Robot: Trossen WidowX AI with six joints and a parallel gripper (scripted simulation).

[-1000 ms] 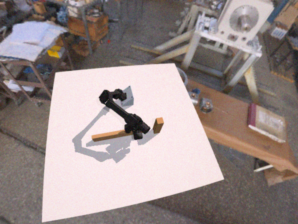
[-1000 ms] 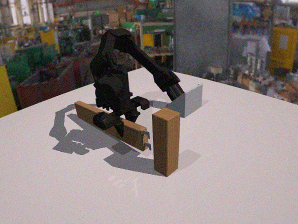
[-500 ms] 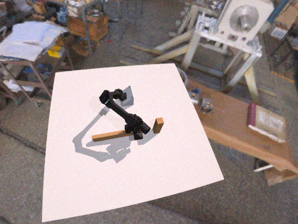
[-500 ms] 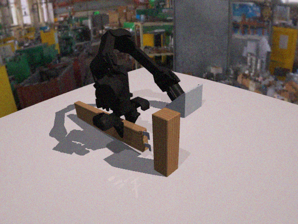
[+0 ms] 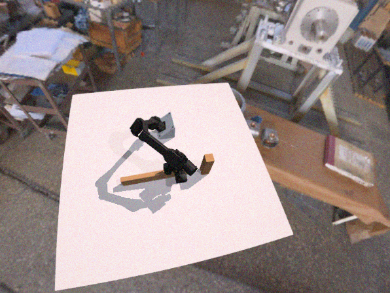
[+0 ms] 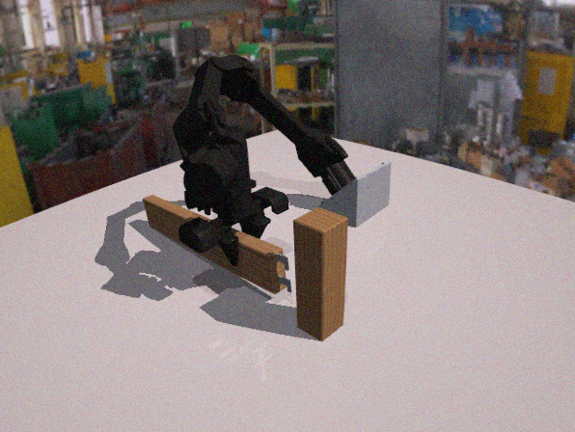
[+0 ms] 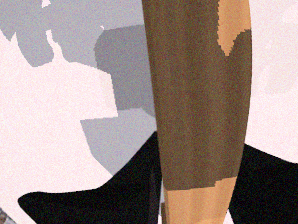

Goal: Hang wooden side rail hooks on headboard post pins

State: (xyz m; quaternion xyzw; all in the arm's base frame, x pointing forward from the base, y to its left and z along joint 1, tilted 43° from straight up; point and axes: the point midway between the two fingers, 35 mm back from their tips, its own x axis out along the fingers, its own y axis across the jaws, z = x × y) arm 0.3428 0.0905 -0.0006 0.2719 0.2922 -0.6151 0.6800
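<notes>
The wooden headboard post is 170 mm to the left of my gripper tip, 40 mm above it and 10 mm behind it.
</notes>
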